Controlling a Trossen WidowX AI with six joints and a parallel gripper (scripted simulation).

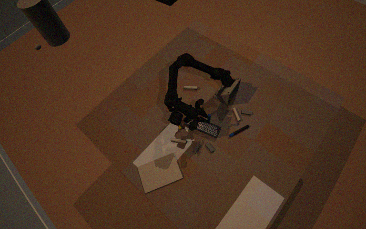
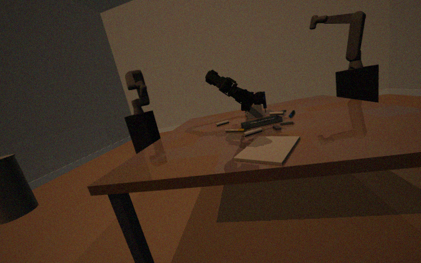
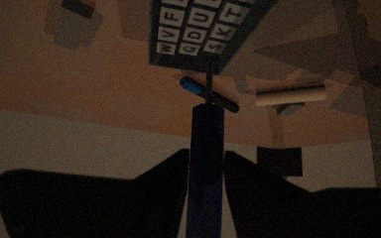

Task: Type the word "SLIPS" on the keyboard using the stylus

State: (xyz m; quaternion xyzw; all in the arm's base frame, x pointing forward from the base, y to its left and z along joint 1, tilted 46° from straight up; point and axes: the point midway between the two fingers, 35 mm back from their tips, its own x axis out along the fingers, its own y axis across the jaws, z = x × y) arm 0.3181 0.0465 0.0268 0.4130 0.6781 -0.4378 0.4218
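The yellow pencil lies 180 mm to the right of my gripper tip, 110 mm below it and 80 mm ahead of it. Round my gripper tip: blue-tipped pen (160 mm to the left, 110 mm below, 70 mm behind); then blue stylus (10 mm below); then pale pad (390 mm ahead, 110 mm below, 70 mm to the right).
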